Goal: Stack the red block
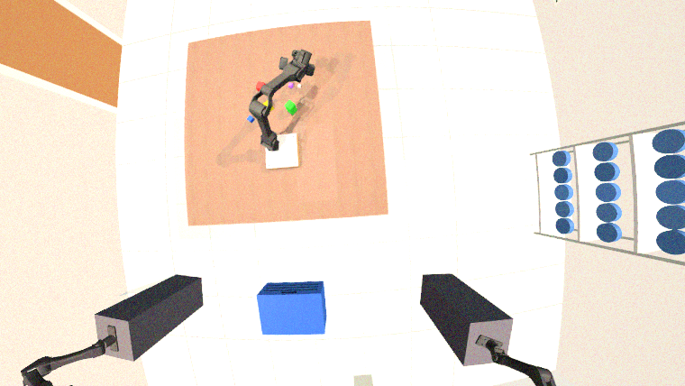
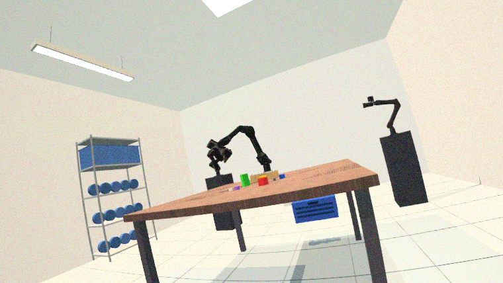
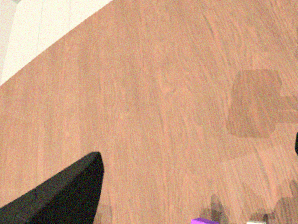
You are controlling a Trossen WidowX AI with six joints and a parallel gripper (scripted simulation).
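Right now the red block is 7 cm behind my gripper tip, 25 cm to the left of it and 15 cm below it. The rest, counted from my gripper tip: yellow block 20 cm behind, 19 cm to the left, 15 cm below; white ball 6 cm behind, 16 cm below; purple ball 5 cm behind, 6 cm to the left, 16 cm below.
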